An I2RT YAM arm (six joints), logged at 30 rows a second.
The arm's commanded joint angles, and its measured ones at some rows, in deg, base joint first. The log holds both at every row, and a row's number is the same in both.
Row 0, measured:
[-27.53, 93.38, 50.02, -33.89, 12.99, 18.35]
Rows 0 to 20, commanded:
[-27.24, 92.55, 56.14, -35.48, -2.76, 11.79]
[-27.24, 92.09, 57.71, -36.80, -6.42, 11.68]
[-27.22, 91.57, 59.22, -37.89, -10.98, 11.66]
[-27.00, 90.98, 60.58, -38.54, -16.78, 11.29]
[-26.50, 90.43, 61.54, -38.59, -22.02, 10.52]
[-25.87, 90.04, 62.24, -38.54, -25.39, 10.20]
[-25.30, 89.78, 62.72, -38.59, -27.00, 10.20]
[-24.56, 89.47, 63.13, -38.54, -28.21, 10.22]
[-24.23, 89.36, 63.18, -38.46, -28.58, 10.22]
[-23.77, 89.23, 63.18, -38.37, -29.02, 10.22]
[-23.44, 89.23, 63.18, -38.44, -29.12, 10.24]
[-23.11, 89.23, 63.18, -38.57, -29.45, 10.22]
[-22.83, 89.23, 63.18, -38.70, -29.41, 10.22]
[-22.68, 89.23, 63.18, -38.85, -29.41, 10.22]
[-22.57, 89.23, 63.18, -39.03, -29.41, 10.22]
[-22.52, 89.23, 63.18, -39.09, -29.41, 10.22]
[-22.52, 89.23, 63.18, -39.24, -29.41, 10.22]
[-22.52, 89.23, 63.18, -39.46, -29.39, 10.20]
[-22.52, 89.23, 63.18, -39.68, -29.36, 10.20]
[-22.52, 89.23, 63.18, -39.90, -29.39, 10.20]
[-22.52, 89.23, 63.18, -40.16, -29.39, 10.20]
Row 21, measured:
[-23.11, 89.82, 62.63, -39.72, -27.70, 11.25]
